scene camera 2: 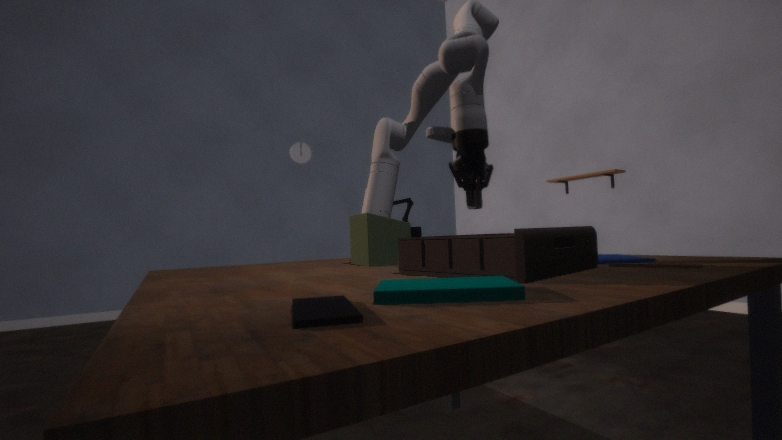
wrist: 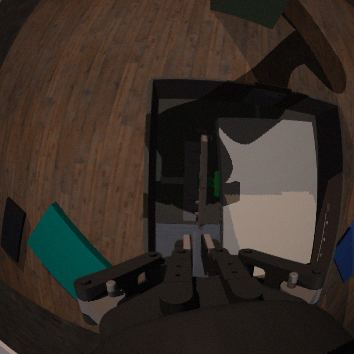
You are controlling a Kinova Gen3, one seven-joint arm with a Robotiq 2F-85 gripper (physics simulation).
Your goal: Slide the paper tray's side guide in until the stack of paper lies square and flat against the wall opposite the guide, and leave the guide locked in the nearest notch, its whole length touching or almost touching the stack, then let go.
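Places are measured from the arm's base along level axes (x ahead, y left, z up), in metres.
Pixels of known places: gripper, between the fingertips: [scene camera 2: 474,208] [wrist: 195,243]; arm's base, origin of its link: [scene camera 2: 376,217].
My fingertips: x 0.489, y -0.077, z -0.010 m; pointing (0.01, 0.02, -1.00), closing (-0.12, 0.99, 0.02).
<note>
For each thing: its top centre in the pictures, then the offset to it from my fingertips. "spot": a spot on its surface instead. Level surfaces: height alone.
- side guide, a spot on its surface: [wrist: 203,170] spot: dx -0.068, dy +0.007, dz -0.060 m
- paper stack, centre of its top: [wrist: 276,200] dx -0.037, dy +0.130, dz -0.098 m
- green tab, centre of its top: [wrist: 217,183] dx -0.054, dy +0.025, dz -0.058 m
- teal block, centre of its top: [scene camera 2: 444,282] [wrist: 67,262] dx +0.130, dy -0.217, dz -0.121 m
- black slab, centre of its top: [scene camera 2: 322,306] [wrist: 10,231] dx +0.114, dy -0.408, dz -0.131 m
- table, height of its surface: dz -0.139 m
- blue flat thing, centre of its top: [scene camera 2: 606,257] dx +0.049, dy +0.463, dz -0.131 m
The dark paper tray [scene camera 2: 557,254] [wrist: 154,115] sits on the table. In the wrist view the side guide [wrist: 203,170] is a thin, pale-edged upright plate inside it, left of the paper stack [wrist: 270,155]. A narrow gap shows between guide and stack, with a green tab [wrist: 216,184] in it. The stack's far side lies close along the right wall; shadow hides whether they touch. My gripper [scene camera 2: 474,203] [wrist: 195,243] points down above the tray, nearly fully closed with nothing between its fingertips, apart from the guide. Whether the guide is locked in a notch cannot be seen.
A teal block [scene camera 2: 448,291] [wrist: 65,245] and a black slab [scene camera 2: 326,311] [wrist: 13,230] lie on the table [scene camera 2: 218,350] beside the tray. A blue flat thing [scene camera 2: 626,258] [wrist: 346,252] lies on the other side. A green block [scene camera 2: 377,240] stands under the arm's base.
</note>
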